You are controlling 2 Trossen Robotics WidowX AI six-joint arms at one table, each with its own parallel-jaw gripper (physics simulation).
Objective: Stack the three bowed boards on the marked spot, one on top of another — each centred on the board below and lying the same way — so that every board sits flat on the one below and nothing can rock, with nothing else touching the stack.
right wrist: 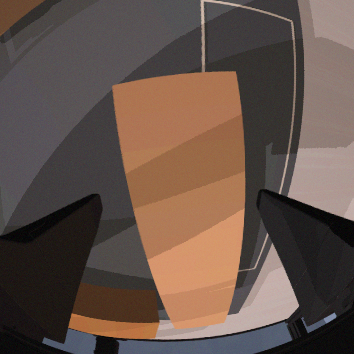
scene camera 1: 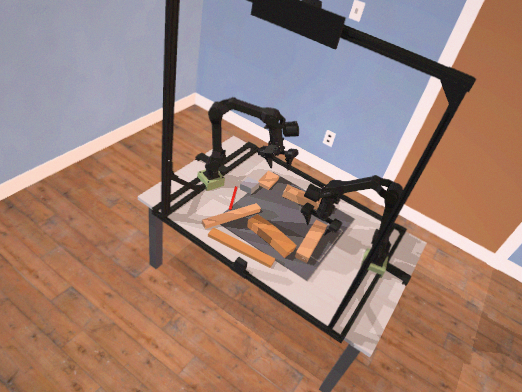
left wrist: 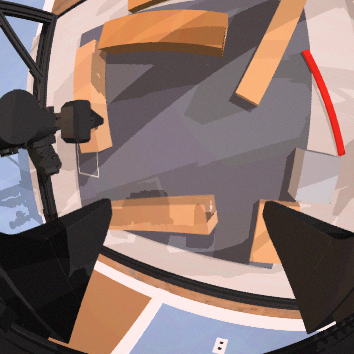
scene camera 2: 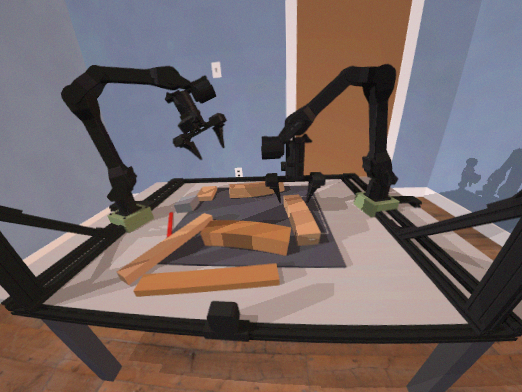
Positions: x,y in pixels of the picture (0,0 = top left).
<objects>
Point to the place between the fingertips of the right gripper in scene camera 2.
293,202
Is the right gripper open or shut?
Open.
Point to a white outlined rectangle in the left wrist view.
At 177,127
</objects>
